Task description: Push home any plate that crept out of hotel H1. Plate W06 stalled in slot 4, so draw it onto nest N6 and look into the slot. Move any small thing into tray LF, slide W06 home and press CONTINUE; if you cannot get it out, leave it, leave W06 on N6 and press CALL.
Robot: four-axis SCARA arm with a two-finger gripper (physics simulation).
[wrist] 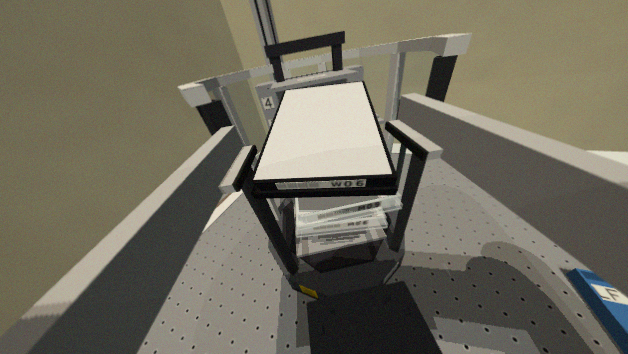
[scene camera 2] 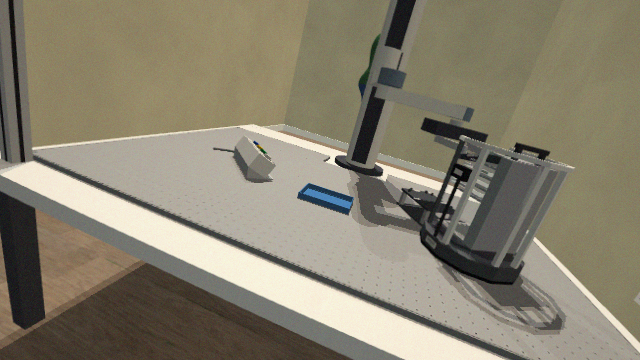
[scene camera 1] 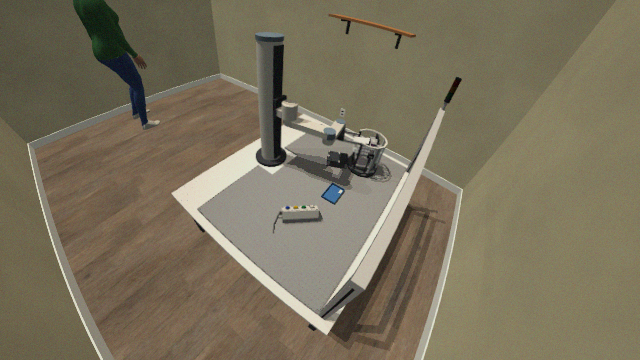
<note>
A plate labelled W06 (wrist: 325, 141) rests on a round plate rack (wrist: 324, 266). Also in view: the gripper (scene camera 2: 483, 154), a button box (scene camera 2: 254, 163), a blue tray marked LF (scene camera 2: 340, 202) and a light-curtain rail (scene camera 1: 364, 272).
The gripper also shows in the wrist view (wrist: 318, 125). The blue tray marked LF shows as well in the wrist view (wrist: 598, 294).
</note>
